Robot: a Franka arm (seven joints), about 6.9 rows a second.
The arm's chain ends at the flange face. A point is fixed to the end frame.
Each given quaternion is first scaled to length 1.
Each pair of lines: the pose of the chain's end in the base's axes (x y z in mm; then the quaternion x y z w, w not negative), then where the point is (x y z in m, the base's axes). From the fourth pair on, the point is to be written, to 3 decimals.
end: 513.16 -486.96 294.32 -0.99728 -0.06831 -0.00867 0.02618
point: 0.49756 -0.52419 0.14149
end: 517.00 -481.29 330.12 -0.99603 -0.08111 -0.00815 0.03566
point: 0.50208 -0.51606 0.17664
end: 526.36 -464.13 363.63 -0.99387 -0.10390 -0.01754 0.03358
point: 0.51621 -0.49990 0.20999
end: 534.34 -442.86 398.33 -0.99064 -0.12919 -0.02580 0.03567
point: 0.529 -0.478 0.244
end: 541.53 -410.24 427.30 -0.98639 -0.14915 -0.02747 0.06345
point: 0.537 -0.437 0.272
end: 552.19 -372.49 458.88 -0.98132 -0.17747 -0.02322 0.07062
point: 0.548 -0.398 0.303
